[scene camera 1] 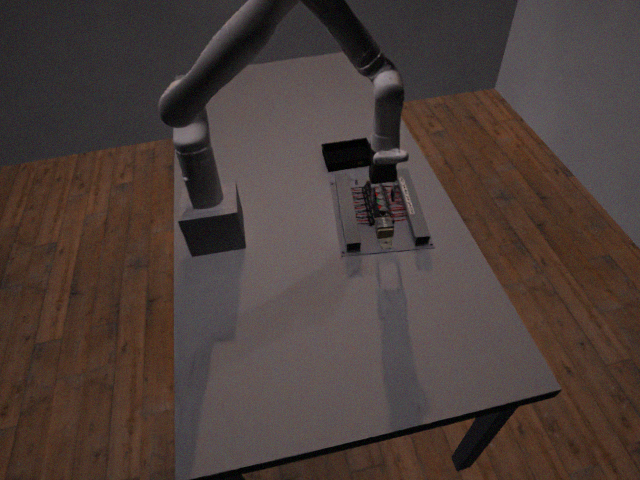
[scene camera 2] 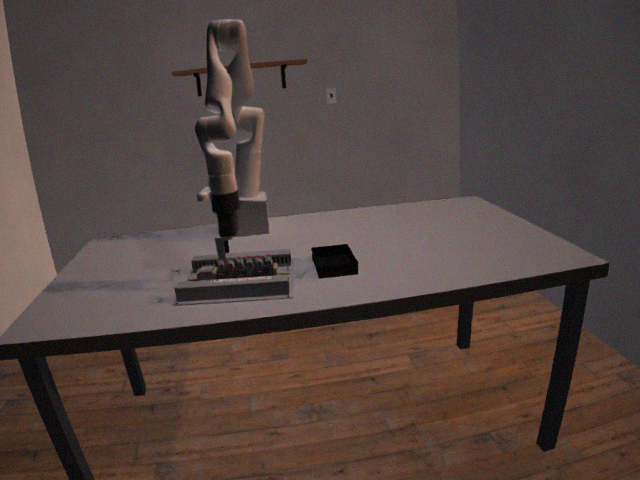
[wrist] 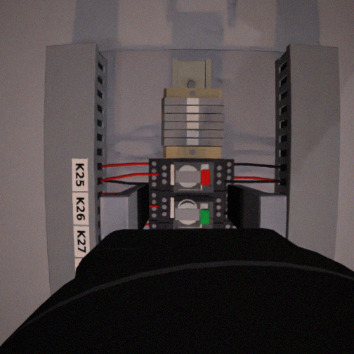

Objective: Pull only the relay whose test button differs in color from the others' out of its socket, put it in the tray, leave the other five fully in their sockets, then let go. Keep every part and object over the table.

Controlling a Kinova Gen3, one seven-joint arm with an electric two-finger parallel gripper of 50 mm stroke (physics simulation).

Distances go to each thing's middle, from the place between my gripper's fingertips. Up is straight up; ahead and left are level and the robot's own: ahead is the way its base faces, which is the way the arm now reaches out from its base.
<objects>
My gripper is now 80 mm above the grey board (wrist: 135,78), 30 mm to the right of it and 10 mm short of it.
</objects>
